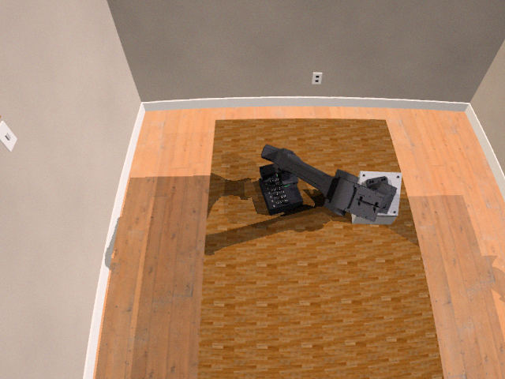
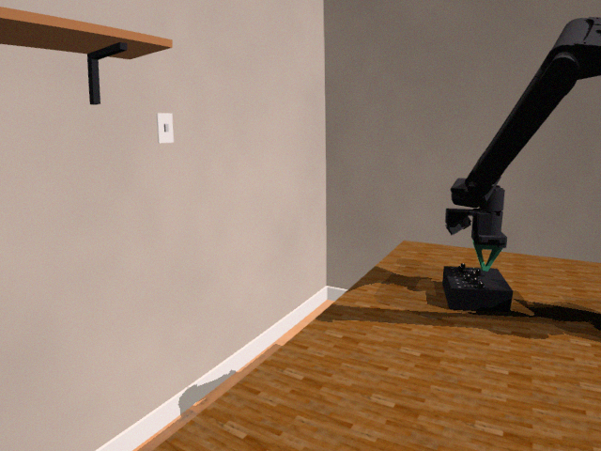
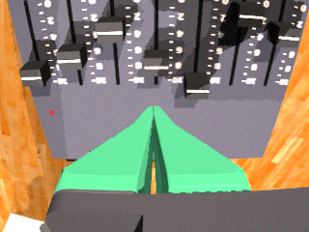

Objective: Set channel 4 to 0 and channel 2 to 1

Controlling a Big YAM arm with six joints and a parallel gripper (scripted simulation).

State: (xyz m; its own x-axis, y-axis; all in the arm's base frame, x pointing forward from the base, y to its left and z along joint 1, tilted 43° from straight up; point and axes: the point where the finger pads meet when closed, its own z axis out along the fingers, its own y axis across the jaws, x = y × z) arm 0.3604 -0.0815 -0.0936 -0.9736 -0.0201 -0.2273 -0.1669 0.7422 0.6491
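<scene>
Right now my hand is 30 mm short of the channel 4 fader cap and 20 mm above it. Round my hand: channel 5 fader cap (40 mm ahead, 30 mm to the left, 20 mm below); then channel 6 fader cap (50 mm to the left, 20 mm below, 20 mm ahead); then channel 3 cap (20 mm to the right, 20 mm below, 20 mm ahead).
</scene>
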